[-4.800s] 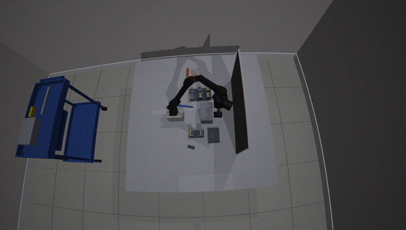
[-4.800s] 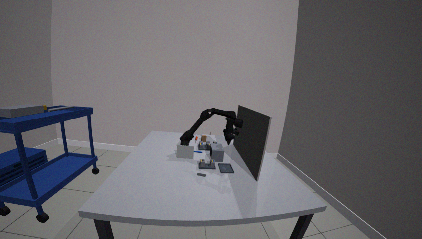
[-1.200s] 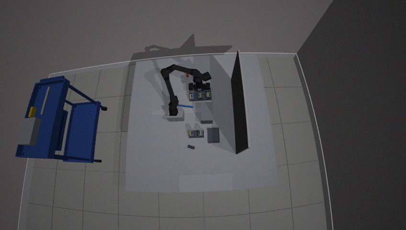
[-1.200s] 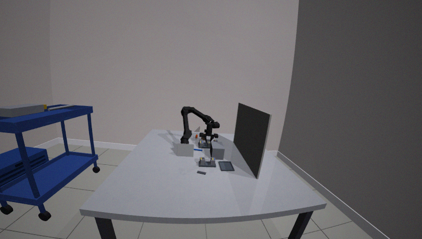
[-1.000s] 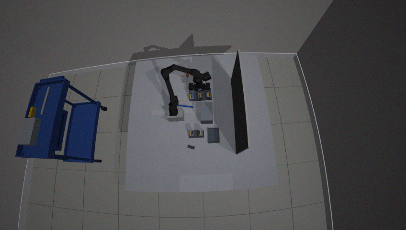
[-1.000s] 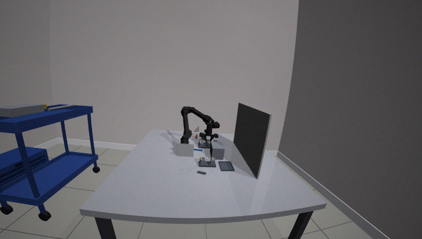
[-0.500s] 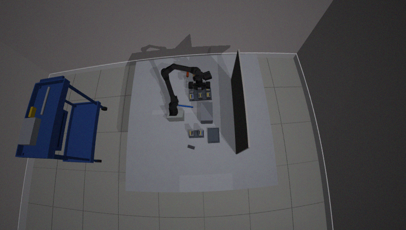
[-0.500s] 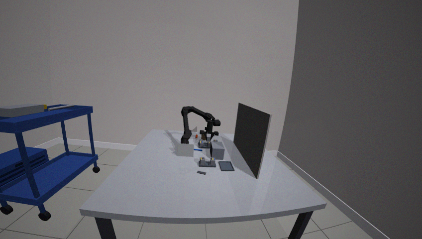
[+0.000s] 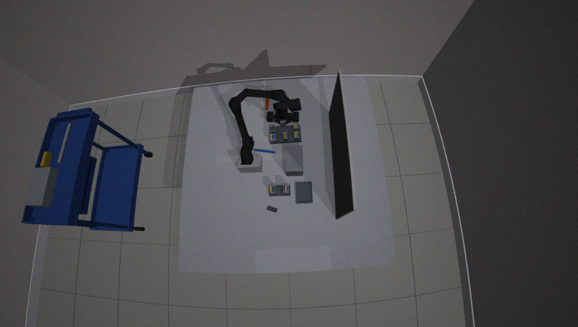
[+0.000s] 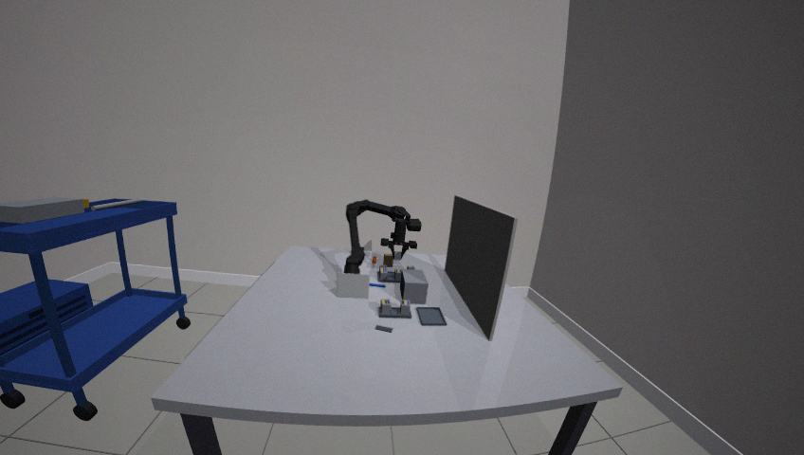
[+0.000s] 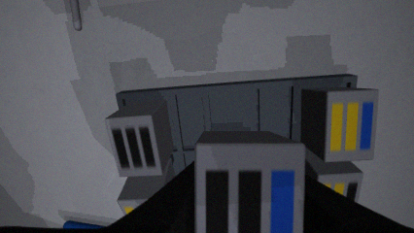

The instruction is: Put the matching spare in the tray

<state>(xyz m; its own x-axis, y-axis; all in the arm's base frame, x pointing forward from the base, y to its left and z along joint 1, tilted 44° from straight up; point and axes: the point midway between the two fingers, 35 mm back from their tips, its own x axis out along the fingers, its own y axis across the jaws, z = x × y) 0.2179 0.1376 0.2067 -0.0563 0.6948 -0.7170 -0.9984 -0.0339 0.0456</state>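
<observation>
Now: gripper tip 120 mm short of the dark tray, 410 mm to the left of it and 90 mm above it. Round my gripper tip: tall dark panel 310 mm ahead, 220 mm to the right, 130 mm above; then grey mounted unit 70 mm ahead, 220 mm to the right, 40 mm below; then blue pen 120 mm behind, 150 mm to the right, 90 mm below.
</observation>
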